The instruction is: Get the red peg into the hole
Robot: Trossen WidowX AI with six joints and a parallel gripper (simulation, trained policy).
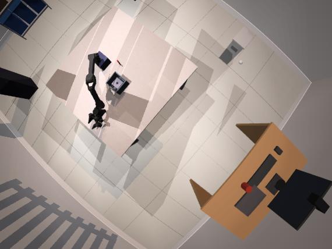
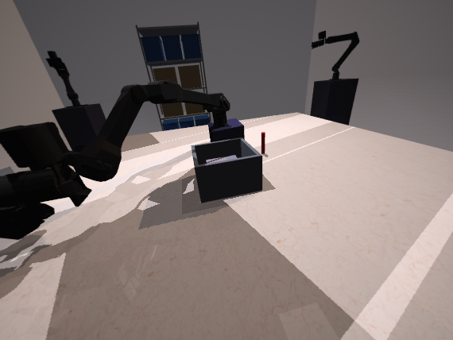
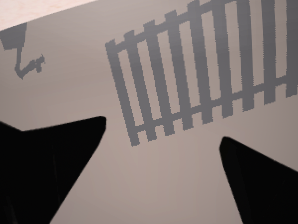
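Now: gripper tip 66 cm to the right of the red peg, 32 cm past it and 8 cm above it. Also, from my gripper tip: pale plate 49 cm to the left, 15 cm behind, 8 cm below; dark box 49 cm to the left, 15 cm behind, 10 cm below.
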